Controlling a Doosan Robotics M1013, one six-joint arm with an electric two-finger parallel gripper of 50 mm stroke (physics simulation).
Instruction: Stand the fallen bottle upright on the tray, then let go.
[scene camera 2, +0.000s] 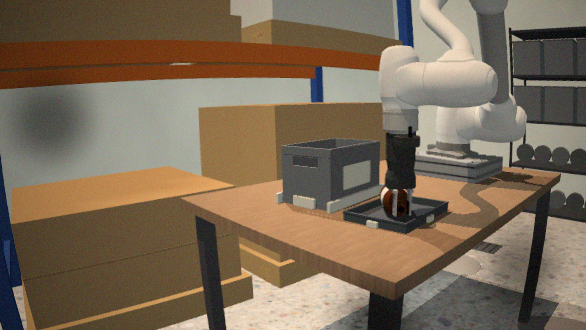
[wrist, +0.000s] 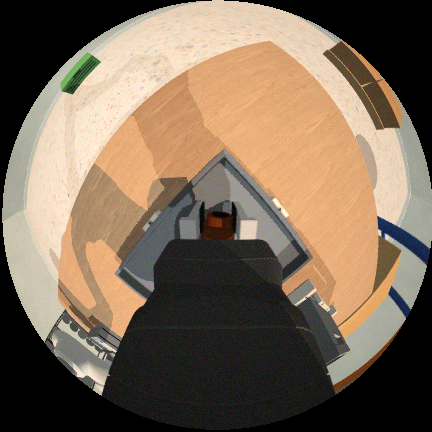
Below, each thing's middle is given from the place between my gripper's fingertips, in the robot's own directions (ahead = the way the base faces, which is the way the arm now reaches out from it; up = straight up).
Labels:
Now: the brown bottle (wrist: 218, 224) 70 mm to the right of my hand, 60 mm behind it and 10 mm above it.

